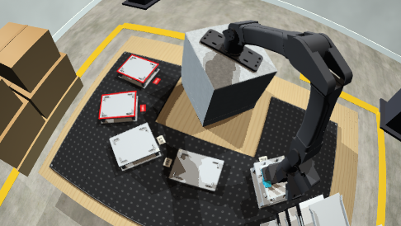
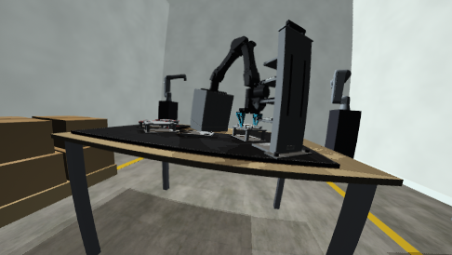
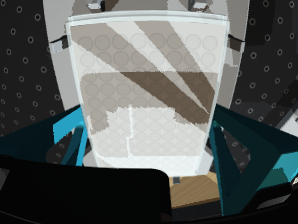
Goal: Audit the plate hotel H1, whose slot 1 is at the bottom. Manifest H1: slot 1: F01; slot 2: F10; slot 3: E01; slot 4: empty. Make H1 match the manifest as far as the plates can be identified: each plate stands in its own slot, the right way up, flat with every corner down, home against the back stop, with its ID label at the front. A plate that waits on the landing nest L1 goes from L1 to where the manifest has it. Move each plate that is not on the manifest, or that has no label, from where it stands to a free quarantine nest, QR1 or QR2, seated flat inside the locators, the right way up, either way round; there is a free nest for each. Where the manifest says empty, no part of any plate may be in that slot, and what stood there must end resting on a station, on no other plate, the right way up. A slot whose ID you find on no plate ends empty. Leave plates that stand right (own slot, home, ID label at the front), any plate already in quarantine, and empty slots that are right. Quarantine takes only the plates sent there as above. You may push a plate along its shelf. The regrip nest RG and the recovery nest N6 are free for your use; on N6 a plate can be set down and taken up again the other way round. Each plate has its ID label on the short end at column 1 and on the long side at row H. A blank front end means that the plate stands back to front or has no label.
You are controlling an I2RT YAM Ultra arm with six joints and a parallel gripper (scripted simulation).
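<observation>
Now: the white plate right at my hand. Round my hand: grey regrip nest: 10 mm below; then H1 tag: 40 mm ahead, 160 mm to the left, 70 mm below; then RG tag: 80 mm behind, 70 mm to the right, 70 mm below.
</observation>
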